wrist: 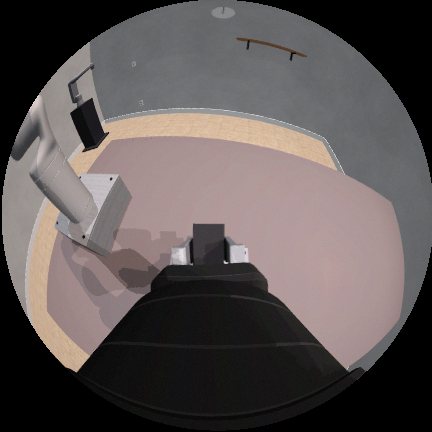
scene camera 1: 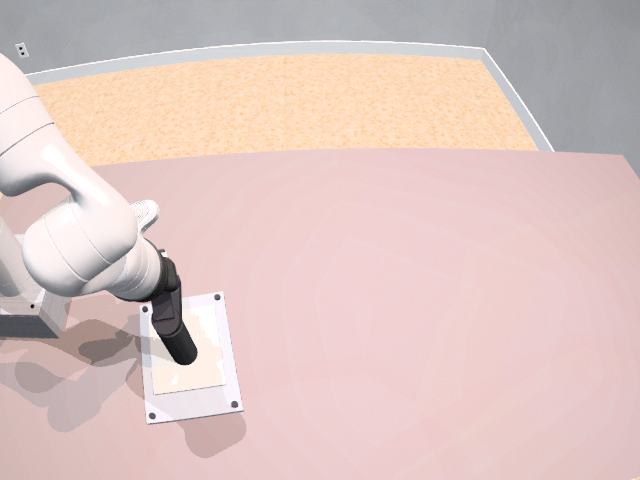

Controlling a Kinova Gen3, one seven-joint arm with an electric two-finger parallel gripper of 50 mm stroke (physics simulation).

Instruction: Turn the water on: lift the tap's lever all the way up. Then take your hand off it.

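Frame: origin at the arm's base, x right, y ahead, z up, level; centimetres.
Seen in the pictures: gripper, fingertip midpoint: (wrist: pixel 208 245); arm's base, link origin: (wrist: pixel 80 207) (scene camera 1: pixel 16 277).
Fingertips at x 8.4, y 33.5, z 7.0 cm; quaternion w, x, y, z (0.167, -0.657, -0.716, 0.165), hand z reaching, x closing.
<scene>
Offsets run from my fingertips to a thing's top centre. "pt": to the spot under its first point. Level surfaces: height alone.
The black tap @[pt dx +9.9, dy +1.1, dz -8.8 cm] (scene camera 1: pixel 181 349) stands on a white base plate @[dx +7.7, dy +0.3, dz -15.2 cm] (scene camera 1: pixel 192 408) in the lower left of the scene view, its rounded cylindrical part toward the front. The tap's dark lever @[dx +3.4, dy +0.1, dz +3.3 cm] (wrist: pixel 208 238) shows as a flat block in the wrist view. My gripper (wrist: pixel 208 245) is shut on the lever, with one light-grey finger at each side of it. In the scene view the wrist comes down from the upper left to the back of the tap and hides the fingertips. The lever's exact angle is hard to tell from these views.
The arm's grey pedestal (scene camera 1: pixel 31 325) (wrist: pixel 115 215) stands left of the tap on the pink table top @[dz -16.4 cm] (scene camera 1: pixel 387 310) (wrist: pixel 300 215). In the wrist view a black stand (wrist: pixel 87 124) is at the upper left and a brown rail (wrist: pixel 270 46) is on the wall.
</scene>
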